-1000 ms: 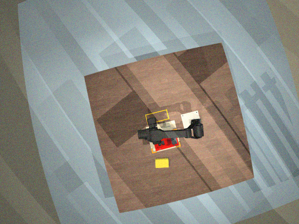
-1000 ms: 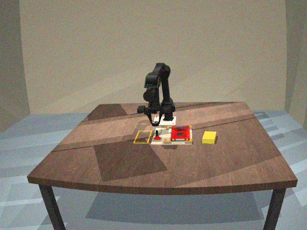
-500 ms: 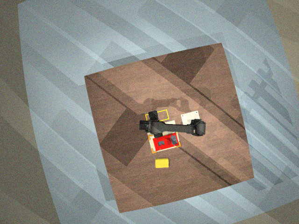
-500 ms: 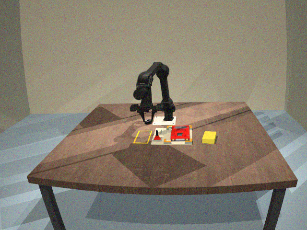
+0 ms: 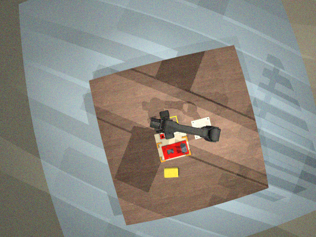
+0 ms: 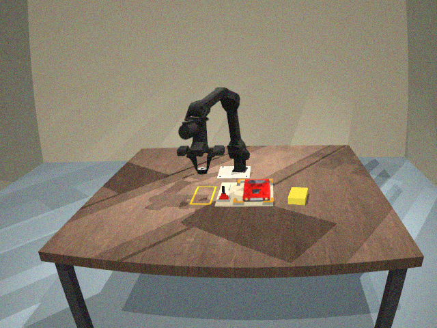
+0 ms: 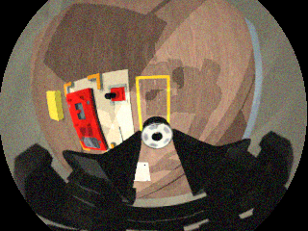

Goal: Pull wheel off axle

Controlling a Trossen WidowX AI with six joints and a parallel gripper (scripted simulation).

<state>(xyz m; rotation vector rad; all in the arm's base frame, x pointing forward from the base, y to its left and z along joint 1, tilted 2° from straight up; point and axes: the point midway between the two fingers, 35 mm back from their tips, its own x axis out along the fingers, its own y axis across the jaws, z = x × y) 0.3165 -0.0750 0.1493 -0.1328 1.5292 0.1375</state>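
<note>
My gripper tip is now 3 cm short of the upright axle, 10 cm to the right of it and 7 cm above it. Round my gripper tip: yellow block: 2 cm behind, 39 cm to the left, 9 cm below; wheel: right at my gripper tip.
</note>
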